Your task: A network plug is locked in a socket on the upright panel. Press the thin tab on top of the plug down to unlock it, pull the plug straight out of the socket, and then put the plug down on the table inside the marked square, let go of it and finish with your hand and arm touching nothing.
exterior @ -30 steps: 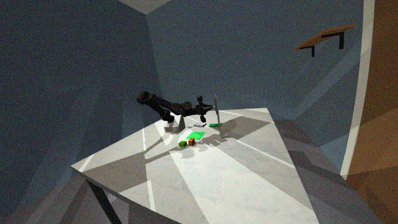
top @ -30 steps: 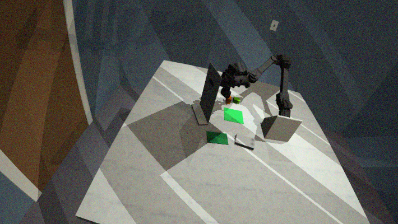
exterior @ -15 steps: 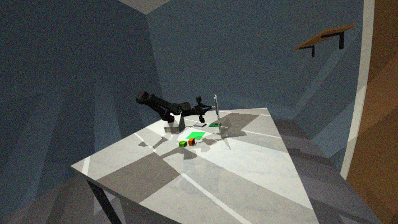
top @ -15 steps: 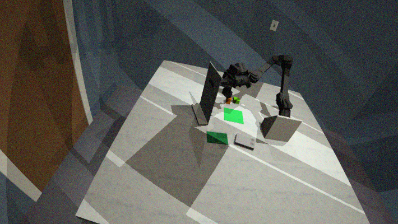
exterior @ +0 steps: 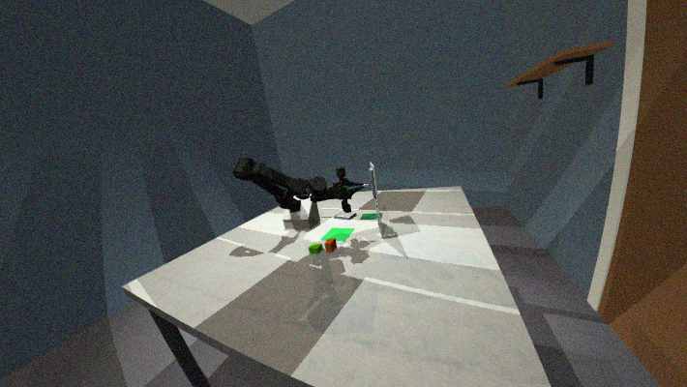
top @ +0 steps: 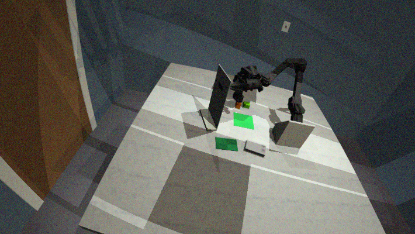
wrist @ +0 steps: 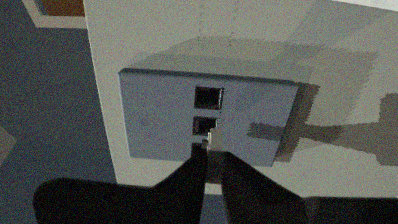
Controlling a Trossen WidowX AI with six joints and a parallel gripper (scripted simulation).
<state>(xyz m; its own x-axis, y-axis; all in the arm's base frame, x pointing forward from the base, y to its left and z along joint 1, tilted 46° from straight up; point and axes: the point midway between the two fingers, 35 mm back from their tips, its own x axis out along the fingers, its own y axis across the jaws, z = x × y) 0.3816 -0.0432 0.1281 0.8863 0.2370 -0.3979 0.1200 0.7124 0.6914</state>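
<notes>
Right now my gripper tip is 150 mm past the bright green square, 10 mm to the left of it and 210 mm above it. Round my gripper tip: network plug (right at my gripper tip); socket panel (50 mm ahead, 10 mm to the left, 80 mm below).
</notes>
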